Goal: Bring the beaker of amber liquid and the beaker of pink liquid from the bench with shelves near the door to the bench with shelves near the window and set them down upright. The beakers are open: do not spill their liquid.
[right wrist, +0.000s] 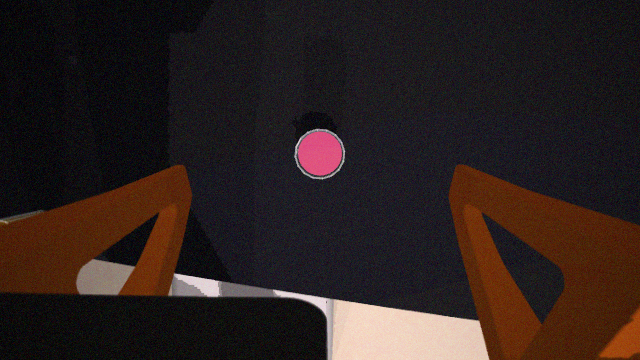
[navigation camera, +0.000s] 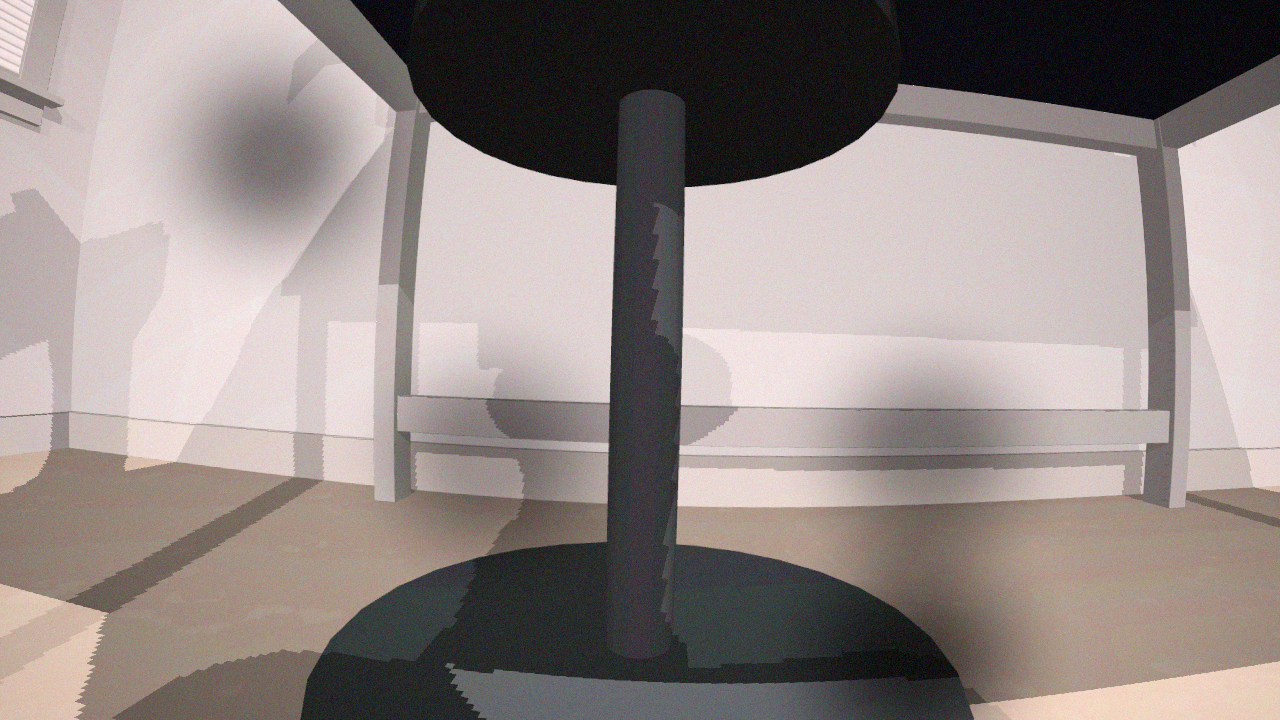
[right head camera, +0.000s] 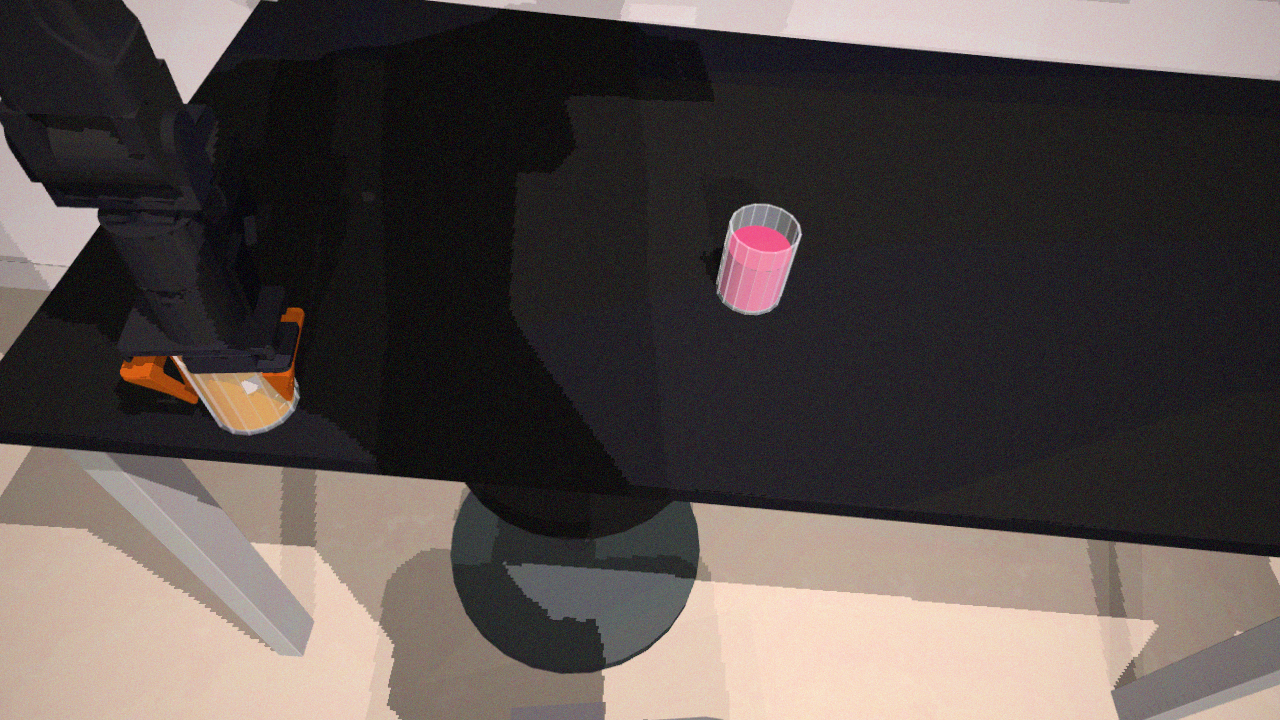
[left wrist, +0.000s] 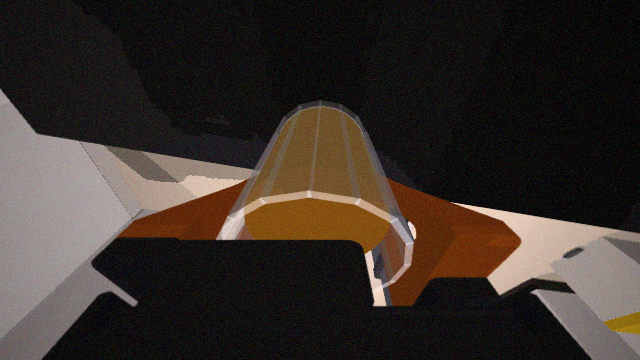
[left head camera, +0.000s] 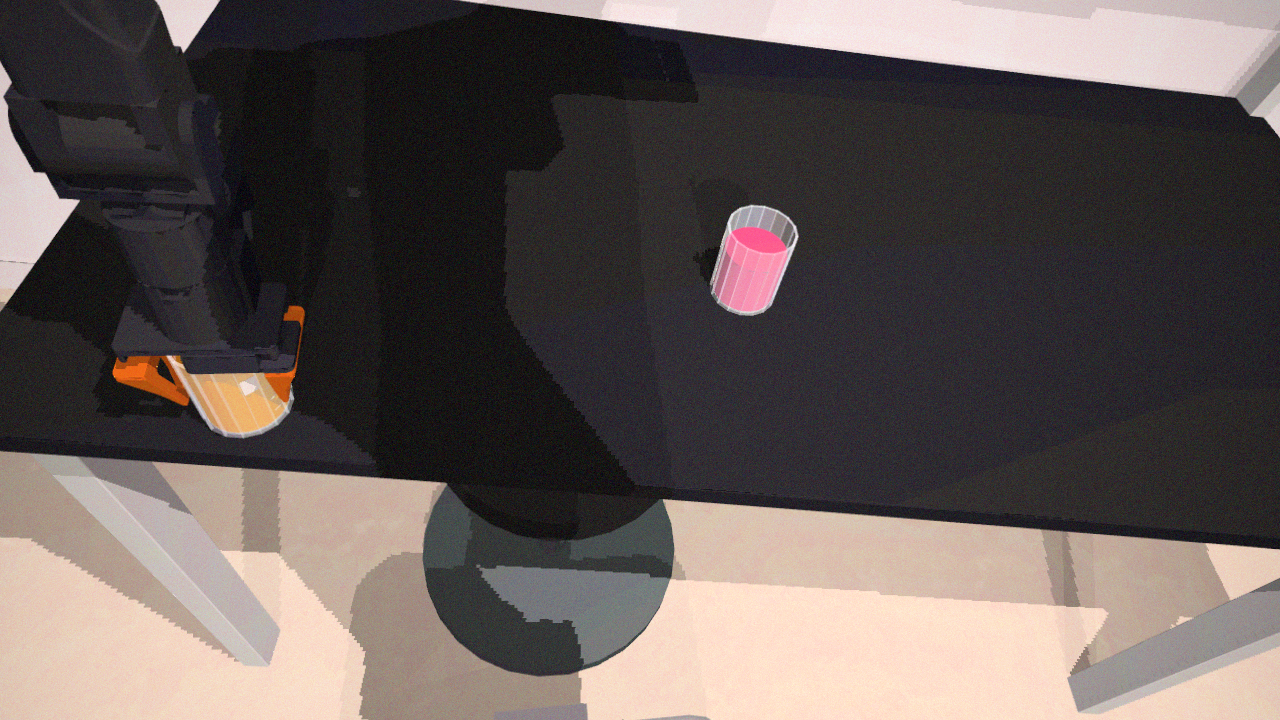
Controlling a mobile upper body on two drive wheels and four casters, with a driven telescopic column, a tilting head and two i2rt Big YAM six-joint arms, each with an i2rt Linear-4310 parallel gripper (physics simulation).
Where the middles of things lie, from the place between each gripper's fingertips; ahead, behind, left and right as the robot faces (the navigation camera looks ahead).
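Counting from my right hand, the amber beaker [left head camera: 240, 405] is 42 cm below it, 14 cm behind it and 47 cm to the left of it, while the pink beaker [left head camera: 758, 242] is 43 cm below my right hand. Going by its middle, the pink beaker is nearer to my right hand than to my left hand.
From my left hand, the amber beaker is 2 cm above it and 1 cm ahead of it, and the pink beaker is 1 cm above my left hand, 15 cm ahead of it and 47 cm to the right of it. Going by its middle, the amber beaker is nearer to my left hand than to my right hand.
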